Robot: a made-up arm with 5 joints.
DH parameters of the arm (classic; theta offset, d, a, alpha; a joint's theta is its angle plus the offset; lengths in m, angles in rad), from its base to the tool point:
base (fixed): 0 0 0 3.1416
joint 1: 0 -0.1 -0.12 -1.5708
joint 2: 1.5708 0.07 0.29 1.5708
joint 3: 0 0.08 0.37 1.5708
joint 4: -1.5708 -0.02 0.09 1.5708
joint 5: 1.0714 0 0.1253 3.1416
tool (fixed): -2.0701 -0.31 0 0
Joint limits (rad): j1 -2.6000..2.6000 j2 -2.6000..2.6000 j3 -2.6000..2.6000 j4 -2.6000..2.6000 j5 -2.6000..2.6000
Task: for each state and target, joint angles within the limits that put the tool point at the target. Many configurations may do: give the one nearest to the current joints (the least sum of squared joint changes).
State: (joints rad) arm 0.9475 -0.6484 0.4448 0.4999 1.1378
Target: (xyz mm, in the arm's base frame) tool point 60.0 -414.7 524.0
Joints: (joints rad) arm 1.0113 -1.2288 0.5866 1.2792 0.8423
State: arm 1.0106 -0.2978 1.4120 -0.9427 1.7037
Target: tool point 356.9 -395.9 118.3
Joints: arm 0.2448 -0.8173 1.1671 -1.1373 1.6382
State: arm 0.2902 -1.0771 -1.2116 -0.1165 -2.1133
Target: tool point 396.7 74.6 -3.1
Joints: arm -0.2216 -1.2273 -1.2652 -0.9708 -2.4763
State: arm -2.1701 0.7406 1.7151 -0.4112 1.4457
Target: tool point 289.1 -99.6 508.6
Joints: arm -2.1634 0.9242 1.6155 -0.5655 1.3750
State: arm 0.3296 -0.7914 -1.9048 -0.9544 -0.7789
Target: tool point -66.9 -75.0 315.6
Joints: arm 0.4284 -0.3208 -2.2265 -0.3662 -0.3687
